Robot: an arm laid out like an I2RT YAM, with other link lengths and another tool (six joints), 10 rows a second.
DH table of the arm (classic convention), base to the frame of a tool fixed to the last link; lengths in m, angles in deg. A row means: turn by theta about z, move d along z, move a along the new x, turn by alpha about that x. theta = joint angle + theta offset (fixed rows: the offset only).
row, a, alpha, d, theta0
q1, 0.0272, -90, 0.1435, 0
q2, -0.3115, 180, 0, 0
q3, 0.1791, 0, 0, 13.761
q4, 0.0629, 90, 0.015, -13.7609
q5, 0, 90, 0.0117, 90
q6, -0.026, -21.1, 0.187, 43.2
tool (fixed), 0, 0, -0.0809, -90
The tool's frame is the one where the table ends.
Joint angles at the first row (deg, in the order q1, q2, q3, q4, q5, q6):
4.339, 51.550, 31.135, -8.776, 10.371, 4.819
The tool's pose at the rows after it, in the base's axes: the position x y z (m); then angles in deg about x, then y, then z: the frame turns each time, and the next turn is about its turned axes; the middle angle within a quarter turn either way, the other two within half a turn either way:
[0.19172 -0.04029 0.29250 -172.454 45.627 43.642]
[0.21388 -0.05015 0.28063 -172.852 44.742 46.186]
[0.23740 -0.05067 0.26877 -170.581 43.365 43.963]
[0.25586 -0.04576 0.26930 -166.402 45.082 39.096]
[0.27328 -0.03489 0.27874 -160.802 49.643 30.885]
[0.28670 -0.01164 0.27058 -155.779 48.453 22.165]
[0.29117 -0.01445 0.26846 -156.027 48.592 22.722]
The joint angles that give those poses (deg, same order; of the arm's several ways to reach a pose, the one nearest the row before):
-0.161, 57.014, 27.288, -0.491, 10.527, 5.105
-4.119, 64.663, 25.234, 8.054, 7.859, 5.104
-5.320, 72.225, 24.097, 15.681, 4.996, 4.056
-5.323, 76.815, 23.683, 23.024, 1.847, 3.311
-3.814, 80.750, 22.393, 34.216, -0.427, 2.175
0.428, 85.735, 20.446, 42.176, -1.190, 0.164
-0.253, 87.196, 20.579, 43.481, -1.520, 0.207

